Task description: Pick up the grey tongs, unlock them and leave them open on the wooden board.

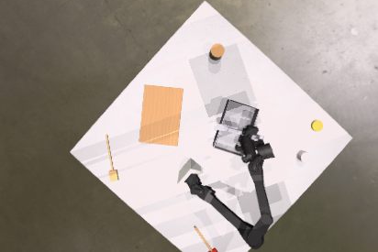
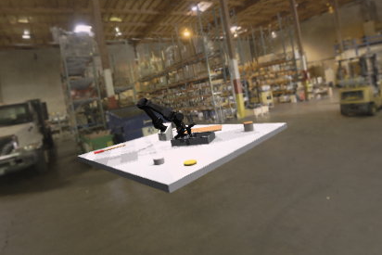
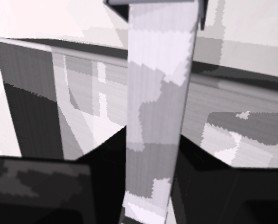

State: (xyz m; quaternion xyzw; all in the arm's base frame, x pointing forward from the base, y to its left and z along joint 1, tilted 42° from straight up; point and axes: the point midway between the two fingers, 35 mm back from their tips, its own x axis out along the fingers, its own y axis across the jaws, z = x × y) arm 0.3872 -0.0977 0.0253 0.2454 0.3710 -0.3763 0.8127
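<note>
My gripper tip is 20 mm past the roasting tin and 40 mm to the right of it. From my gripper tip the other things lie so: red-handled tool 730 mm behind, 340 mm to the right, 20 mm below; then wooden board 250 mm behind, 440 mm to the left, 20 mm below.
</note>
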